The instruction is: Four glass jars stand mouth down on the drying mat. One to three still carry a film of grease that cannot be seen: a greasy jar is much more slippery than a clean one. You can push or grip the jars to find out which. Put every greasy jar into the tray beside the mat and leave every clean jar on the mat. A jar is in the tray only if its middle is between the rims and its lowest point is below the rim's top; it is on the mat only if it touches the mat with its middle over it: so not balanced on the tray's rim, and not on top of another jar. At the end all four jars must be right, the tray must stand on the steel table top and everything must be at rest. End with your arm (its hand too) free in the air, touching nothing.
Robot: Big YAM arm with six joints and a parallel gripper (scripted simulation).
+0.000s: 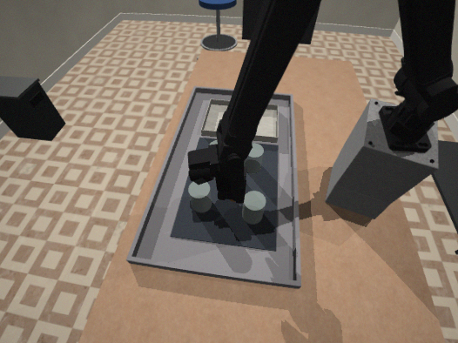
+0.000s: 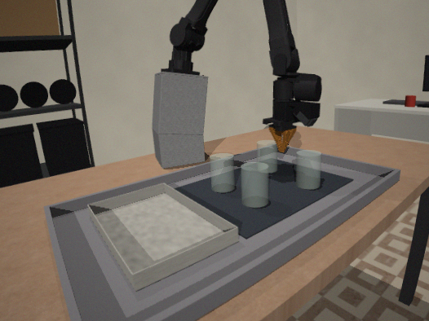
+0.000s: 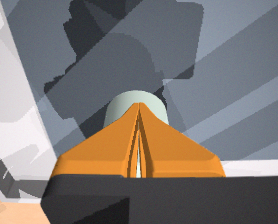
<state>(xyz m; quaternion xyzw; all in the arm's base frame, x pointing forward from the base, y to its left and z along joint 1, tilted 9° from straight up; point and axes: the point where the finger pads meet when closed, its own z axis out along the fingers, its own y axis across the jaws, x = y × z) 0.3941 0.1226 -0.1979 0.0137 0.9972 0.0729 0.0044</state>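
Now: the dark drying mat 10 cm to the right of my hand, 8 cm below it and 2 cm ahead of it. Round my hand: pale tray: 42 cm to the right, 7 cm below, 1 cm ahead; then rimmed steel table top: 21 cm to the right, 8 cm below, 3 cm ahead.
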